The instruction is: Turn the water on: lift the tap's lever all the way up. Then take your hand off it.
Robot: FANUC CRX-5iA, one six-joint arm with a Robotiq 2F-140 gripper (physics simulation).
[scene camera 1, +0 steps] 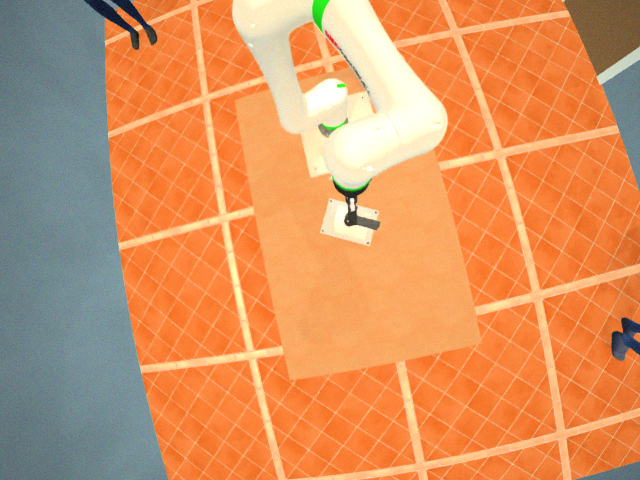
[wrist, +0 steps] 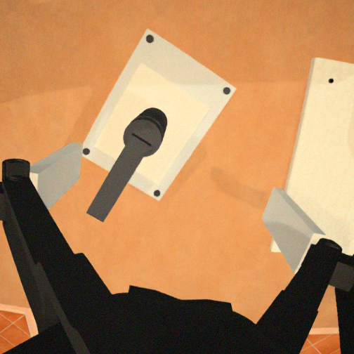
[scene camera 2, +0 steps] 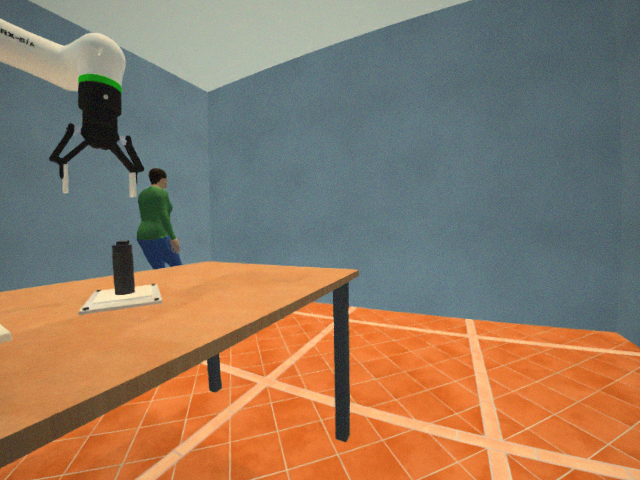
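Seen in the pictures: gripper, fingertip midpoint: (scene camera 2: 101, 194); arm's base at its link origin: (scene camera 1: 333, 124).
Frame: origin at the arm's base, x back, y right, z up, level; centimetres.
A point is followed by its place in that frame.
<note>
The tap (scene camera 1: 350, 220) (scene camera 2: 123, 269) @(x -47.2, y 6.8, z 6.8 cm) (wrist: 149, 120) is a dark upright column on a white plate (scene camera 1: 327, 231) @(x -50.1, y 15.6, z -0.7 cm) (scene camera 2: 149, 297) (wrist: 165, 57) fixed to the table. Its flat dark lever (scene camera 1: 368, 223) @(x -52.6, y -1.6, z 14.1 cm) (wrist: 115, 184) points right in scene camera 1 and down-left in the wrist view. In scene camera 2 nothing of the lever rises above the column top; its exact tilt cannot be told. My gripper (scene camera 2: 99, 194) @(x -43.9, y 4.4, z 26.4 cm) (wrist: 176, 183) is open and empty, pointing down above the tap and touching nothing. In the wrist view, the lever shows between the spread fingers, nearer the left one.
The arm's white base plate (scene camera 1: 315, 155) @(x -12.9, y 12.2, z 0.0 cm) (scene camera 2: 4, 334) @(x -21.9, y 17.1, z -0.2 cm) (wrist: 315, 150) stands on the wooden table (scene camera 1: 361, 310) @(x -89.5, y 9.2, z -1.5 cm) (scene camera 2: 217, 294) @(x -62.1, y 25.5, z -1.5 cm), close to the tap's plate. A person in a green top (scene camera 2: 155, 211) stands beyond the table. Legs of people show at scene camera 1's edges.
</note>
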